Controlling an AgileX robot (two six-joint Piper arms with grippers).
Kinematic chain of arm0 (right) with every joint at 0, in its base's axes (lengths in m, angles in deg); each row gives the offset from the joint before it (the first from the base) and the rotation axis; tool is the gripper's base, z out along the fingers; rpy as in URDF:
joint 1: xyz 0 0 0.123 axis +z
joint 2: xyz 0 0 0 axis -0.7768 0.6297 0
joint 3: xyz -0.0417 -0.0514 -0.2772 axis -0.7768 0.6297 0
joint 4: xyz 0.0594 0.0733 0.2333 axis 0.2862 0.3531 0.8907
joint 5: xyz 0 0 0 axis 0.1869 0.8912 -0.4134
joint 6: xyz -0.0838 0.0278 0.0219 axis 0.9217 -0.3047 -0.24
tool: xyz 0 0 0 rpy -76.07 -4.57 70.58
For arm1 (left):
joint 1: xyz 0 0 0.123 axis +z
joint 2: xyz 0 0 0 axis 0.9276 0.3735 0
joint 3: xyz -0.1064 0.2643 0.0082 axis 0.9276 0.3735 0
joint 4: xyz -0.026 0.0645 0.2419 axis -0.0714 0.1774 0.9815
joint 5: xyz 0 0 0 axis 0.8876 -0.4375 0.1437
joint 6: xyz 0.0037 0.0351 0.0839 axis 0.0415 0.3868 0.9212
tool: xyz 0 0 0 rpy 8.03 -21.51 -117.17
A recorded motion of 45 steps. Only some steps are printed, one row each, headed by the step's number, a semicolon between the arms.
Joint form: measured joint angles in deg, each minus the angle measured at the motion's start. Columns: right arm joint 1, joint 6, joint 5, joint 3, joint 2, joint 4; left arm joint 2, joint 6, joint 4, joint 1, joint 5, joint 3.
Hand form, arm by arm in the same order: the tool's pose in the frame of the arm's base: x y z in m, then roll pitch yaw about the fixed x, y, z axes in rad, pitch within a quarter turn. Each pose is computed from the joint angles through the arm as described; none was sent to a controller.
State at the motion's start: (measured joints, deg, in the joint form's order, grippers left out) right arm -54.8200 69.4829 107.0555 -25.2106 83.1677 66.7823; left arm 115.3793 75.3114 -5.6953 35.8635 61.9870 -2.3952
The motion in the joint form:
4: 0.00 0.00 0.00 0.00 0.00 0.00; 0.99 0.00 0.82 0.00 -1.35 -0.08
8: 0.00 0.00 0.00 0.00 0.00 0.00; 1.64 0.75 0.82 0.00 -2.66 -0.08
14: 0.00 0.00 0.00 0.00 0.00 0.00; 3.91 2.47 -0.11 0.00 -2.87 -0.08
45: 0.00 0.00 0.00 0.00 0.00 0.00; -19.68 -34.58 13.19 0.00 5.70 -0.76
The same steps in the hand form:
4: 0.0523 -0.0027 0.1754 -2.6729 1.2698 -2.7125; 0.3401 -0.2771 0.2880 3.0360 0.9563 1.6570
8: 0.0523 -0.0027 0.1754 -2.6729 1.2698 -2.7125; 0.3436 -0.2780 0.2836 3.0102 0.9527 1.6463
14: 0.0523 -0.0027 0.1754 -2.6729 1.2698 -2.7125; 0.3489 -0.2818 0.2669 3.0355 0.9387 1.6564
45: 0.0523 -0.0027 0.1754 -2.6729 1.2698 -2.7125; 0.2642 -0.2235 0.4178 -2.9562 1.0237 2.1309

